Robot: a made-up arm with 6 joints. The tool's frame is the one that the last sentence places.
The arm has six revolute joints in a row. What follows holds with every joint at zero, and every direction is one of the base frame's. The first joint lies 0.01 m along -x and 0.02 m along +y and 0.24 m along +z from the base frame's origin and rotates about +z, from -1.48 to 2.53 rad. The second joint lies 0.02 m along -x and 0.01 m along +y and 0.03 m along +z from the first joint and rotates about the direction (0.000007, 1, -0.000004), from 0.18 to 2.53 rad. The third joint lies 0.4 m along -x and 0.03 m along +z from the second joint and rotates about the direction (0.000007, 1, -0.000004), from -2.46 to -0.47 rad. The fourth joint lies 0.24 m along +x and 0.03 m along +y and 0.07 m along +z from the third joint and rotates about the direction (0.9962, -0.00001, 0.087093), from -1.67 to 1.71 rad. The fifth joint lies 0.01 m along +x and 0.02 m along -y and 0.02 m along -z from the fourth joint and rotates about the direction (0.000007, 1, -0.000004), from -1.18 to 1.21 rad. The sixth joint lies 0.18 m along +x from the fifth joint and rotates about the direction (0.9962, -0.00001, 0.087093), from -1.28 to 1.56 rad. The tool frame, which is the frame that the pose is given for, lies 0.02 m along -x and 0.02 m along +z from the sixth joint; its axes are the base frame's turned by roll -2.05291, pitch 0.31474 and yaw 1.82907 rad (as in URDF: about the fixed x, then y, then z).
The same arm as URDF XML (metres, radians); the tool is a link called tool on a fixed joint. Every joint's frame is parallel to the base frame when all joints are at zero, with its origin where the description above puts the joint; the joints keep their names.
<robot name="arm">
  <joint name="joint 1" type="revolute">
    <parent link="base_link"/>
    <child link="link1"/>
    <origin xyz="-0.0100 0.0200 0.2400"/>
    <axis xyz="0 0 1"/>
    <limit lower="-1.4800" upper="2.5300"/>
  </joint>
  <joint name="joint 2" type="revolute">
    <parent link="link1"/>
    <child link="link2"/>
    <origin xyz="-0.0200 0.0100 0.0300"/>
    <axis xyz="0 1 0"/>
    <limit lower="0.1800" upper="2.5300"/>
  </joint>
  <joint name="joint 3" type="revolute">
    <parent link="link2"/>
    <child link="link3"/>
    <origin xyz="-0.4000 0.0000 0.0300"/>
    <axis xyz="0 1 0"/>
    <limit lower="-2.4600" upper="-0.4700"/>
  </joint>
  <joint name="joint 4" type="revolute">
    <parent link="link3"/>
    <child link="link4"/>
    <origin xyz="0.2400 0.0300 0.0700"/>
    <axis xyz="0.9962 0 0.0871"/>
    <limit lower="-1.6700" upper="1.7100"/>
  </joint>
  <joint name="joint 5" type="revolute">
    <parent link="link4"/>
    <child link="link5"/>
    <origin xyz="0.0100 -0.0200 -0.0200"/>
    <axis xyz="0 1 0"/>
    <limit lower="-1.1800" upper="1.2100"/>
  </joint>
  <joint name="joint 6" type="revolute">
    <parent link="link5"/>
    <child link="link6"/>
    <origin xyz="0.1800 0.0000 0.0000"/>
    <axis xyz="0.9962 0 0.0871"/>
    <limit lower="-1.2800" upper="1.5600"/>
  </joint>
  <joint name="tool_joint" type="fixed">
    <parent link="link6"/>
    <child link="tool"/>
    <origin xyz="-0.0200 0.0000 0.0200" rpy="-2.0529 0.3147 1.8291"/>
  </joint>
  <link name="base_link"/>
  <link name="link1"/>
  <link name="link2"/>
  <link name="link3"/>
  <link name="link4"/>
  <link name="link5"/>
  <link name="link6"/>
  <link name="tool"/>
</robot>

